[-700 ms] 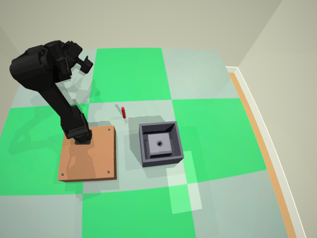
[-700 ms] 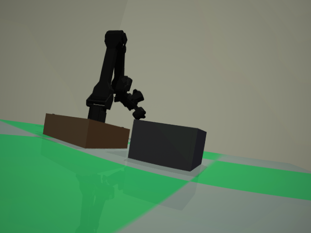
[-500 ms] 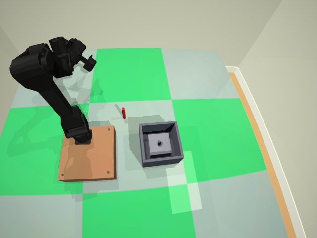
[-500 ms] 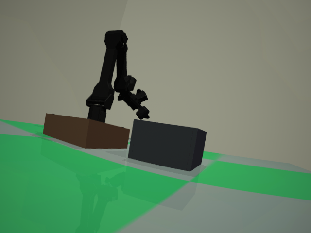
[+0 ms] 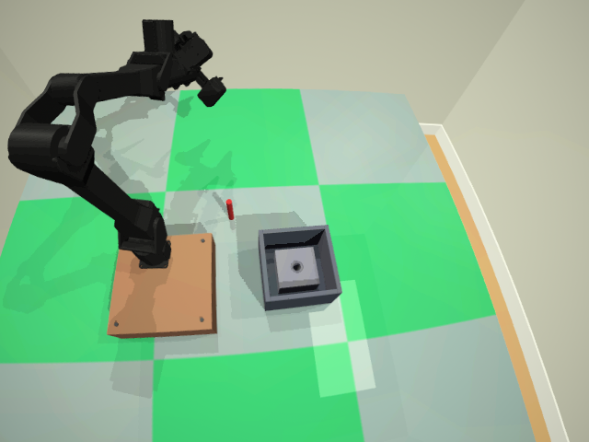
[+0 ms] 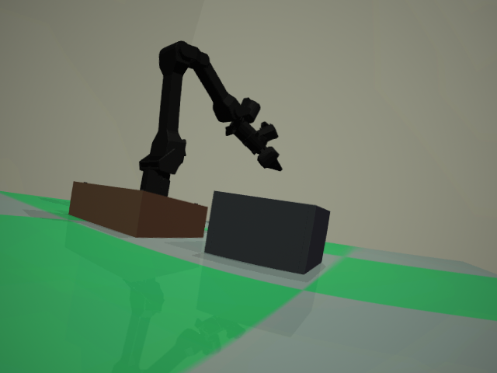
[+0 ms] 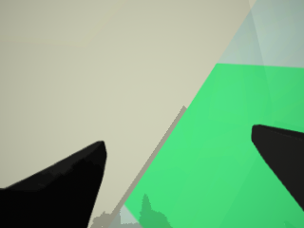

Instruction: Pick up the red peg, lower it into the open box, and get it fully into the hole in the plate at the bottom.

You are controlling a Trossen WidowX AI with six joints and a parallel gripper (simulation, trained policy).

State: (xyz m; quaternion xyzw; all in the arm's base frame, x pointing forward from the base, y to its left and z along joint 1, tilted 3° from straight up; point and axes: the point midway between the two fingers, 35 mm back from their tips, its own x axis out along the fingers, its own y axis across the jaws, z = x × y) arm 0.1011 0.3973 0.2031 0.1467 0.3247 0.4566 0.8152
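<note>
The red peg lies 5 cm ahead of my gripper tip, 31 cm to the right of it and 20 cm below it. The rest, counted from my gripper tip: grey plate 21 cm ahead, 46 cm to the right, 20 cm below; then dark grey box 21 cm ahead, 46 cm to the right, 21 cm below.
</note>
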